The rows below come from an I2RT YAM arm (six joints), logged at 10 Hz.
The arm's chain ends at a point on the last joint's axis. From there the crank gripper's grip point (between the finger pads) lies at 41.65 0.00 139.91 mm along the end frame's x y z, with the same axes.
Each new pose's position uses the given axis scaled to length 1; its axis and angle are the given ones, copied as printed.
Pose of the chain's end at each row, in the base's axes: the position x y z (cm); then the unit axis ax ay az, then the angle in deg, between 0 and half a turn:
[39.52, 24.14, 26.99, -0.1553, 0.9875, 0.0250, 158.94]
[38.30, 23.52, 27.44, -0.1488, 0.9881, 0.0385, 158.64]
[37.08, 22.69, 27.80, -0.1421, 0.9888, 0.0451, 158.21]
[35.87, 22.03, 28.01, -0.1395, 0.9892, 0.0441, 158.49]
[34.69, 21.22, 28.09, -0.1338, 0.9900, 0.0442, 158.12]
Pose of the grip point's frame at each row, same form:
[40.69, 24.39, 12.44, -0.1553, 0.9875, 0.0250, 158.94]
[39.48, 24.18, 12.91, -0.1488, 0.9881, 0.0385, 158.64]
[38.34, 23.57, 13.28, -0.1421, 0.9888, 0.0451, 158.21]
[37.06, 22.88, 13.49, -0.1395, 0.9892, 0.0441, 158.49]
[35.97, 22.10, 13.58, -0.1338, 0.9900, 0.0442, 158.12]

